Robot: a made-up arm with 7 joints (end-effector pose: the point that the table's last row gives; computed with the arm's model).
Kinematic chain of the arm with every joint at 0, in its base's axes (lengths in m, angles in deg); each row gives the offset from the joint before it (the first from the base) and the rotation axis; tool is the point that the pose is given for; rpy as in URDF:
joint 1: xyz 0 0 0.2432 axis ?
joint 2: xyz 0 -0.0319 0.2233 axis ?
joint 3: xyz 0 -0.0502 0.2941 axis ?
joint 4: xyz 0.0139 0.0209 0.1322 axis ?
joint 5: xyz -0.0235 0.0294 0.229 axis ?
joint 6: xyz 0 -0.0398 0.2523 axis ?
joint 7: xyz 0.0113 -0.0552 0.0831 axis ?
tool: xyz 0 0 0 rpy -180 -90 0
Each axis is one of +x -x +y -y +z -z.
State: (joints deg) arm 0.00 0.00 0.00 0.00 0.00 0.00 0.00
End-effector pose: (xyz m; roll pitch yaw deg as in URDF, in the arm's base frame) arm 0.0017 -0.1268 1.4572 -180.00 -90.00 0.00
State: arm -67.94 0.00 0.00 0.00 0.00 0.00 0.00
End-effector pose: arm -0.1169 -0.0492 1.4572 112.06 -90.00 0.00
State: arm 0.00 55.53 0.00 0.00 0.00 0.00 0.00
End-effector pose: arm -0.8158 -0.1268 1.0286 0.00 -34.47 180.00
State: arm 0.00 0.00 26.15 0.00 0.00 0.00 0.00
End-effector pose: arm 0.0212 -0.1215 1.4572 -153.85 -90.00 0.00
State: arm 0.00 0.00 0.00 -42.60 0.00 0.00 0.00
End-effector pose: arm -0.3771 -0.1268 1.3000 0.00 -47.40 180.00
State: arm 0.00 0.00 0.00 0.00 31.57 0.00 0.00
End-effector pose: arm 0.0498 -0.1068 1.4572 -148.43 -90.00 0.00
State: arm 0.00 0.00 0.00 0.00 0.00 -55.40 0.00
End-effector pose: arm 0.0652 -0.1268 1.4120 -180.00 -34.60 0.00
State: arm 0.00 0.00 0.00 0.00 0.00 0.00 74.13
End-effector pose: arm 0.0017 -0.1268 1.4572 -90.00 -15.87 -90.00
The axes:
joint 1: +z
joint 2: -y
joint 3: +z
joint 4: +y
joint 5: +z
joint 6: -y
joint 7: +x

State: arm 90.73 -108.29 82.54 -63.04 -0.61 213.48 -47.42
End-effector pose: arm 0.4199 0.5948 0.2714 -67.93 -35.44 160.64
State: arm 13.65 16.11 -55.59 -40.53 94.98 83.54 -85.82
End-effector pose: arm -0.4090 0.0178 1.2466 -3.22 49.93 137.63
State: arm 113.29 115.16 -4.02 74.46 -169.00 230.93 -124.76
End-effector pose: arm 0.2732 -0.6919 0.5600 -102.86 -37.67 40.63
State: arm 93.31 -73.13 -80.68 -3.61 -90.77 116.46 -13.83
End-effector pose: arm -0.1192 0.8607 0.6164 -143.35 78.97 -42.44
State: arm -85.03 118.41 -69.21 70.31 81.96 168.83 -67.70
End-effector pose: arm -0.5091 0.4710 0.3670 -172.16 31.04 46.68
